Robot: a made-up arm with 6 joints.
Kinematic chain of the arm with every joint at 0, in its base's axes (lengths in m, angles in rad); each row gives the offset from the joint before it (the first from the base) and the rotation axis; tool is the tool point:
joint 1: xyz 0 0 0.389 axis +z
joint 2: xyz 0 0 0 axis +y
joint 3: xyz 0 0 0.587 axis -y
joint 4: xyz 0 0 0 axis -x
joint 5: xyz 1.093 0 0 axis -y
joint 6: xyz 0 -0.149 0 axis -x
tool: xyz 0 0 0
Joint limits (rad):
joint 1: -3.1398..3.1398
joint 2: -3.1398..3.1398
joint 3: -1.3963..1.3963
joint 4: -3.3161..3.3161
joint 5: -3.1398..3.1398
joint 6: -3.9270..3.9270
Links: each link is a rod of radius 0.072 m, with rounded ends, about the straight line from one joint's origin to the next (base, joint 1, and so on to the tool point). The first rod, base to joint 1, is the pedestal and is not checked.
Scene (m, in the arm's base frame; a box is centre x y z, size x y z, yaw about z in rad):
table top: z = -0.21
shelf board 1: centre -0.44 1 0.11 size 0.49 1.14 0.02 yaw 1.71
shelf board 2: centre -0.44 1 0.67 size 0.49 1.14 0.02 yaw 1.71
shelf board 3: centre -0.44 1 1.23 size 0.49 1.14 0.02 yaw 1.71
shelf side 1: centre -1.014 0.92 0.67 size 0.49 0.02 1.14 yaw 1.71
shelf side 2: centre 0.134 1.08 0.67 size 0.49 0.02 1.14 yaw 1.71
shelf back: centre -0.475 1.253 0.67 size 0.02 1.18 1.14 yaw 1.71
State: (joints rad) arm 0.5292 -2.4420 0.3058 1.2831 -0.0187 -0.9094
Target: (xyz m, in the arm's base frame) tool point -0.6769 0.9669 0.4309
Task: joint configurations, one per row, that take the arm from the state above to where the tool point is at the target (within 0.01 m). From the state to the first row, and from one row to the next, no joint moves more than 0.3 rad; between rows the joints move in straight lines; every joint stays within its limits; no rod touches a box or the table.
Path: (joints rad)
1: 0.8126 -2.1526 0.1168 1.3212 -0.0187 -0.9094
2: 1.0960 -1.8633 -0.0722 1.3593 -0.0187 -0.9094
3: 1.3793 -1.5739 -0.2612 1.3974 -0.0187 -0.9094
4: 1.6627 -1.2845 -0.4502 1.4355 -0.0187 -0.9094
5: 1.9461 -0.9951 -0.6392 1.4736 -0.0187 -0.9094
6: 2.2295 -0.7058 -0.8282 1.5117 -0.0187 -0.9094
7: 2.5129 -0.4164 -1.0172 1.5498 -0.0187 -0.9094
8: 2.4059 -0.1606 -0.7661 1.5290 -0.0187 -0.9094
9: 2.2990 0.0952 -0.5151 1.5082 -0.0187 -0.9094
10: 2.1921 0.3510 -0.2640 1.4874 -0.0187 -0.9094

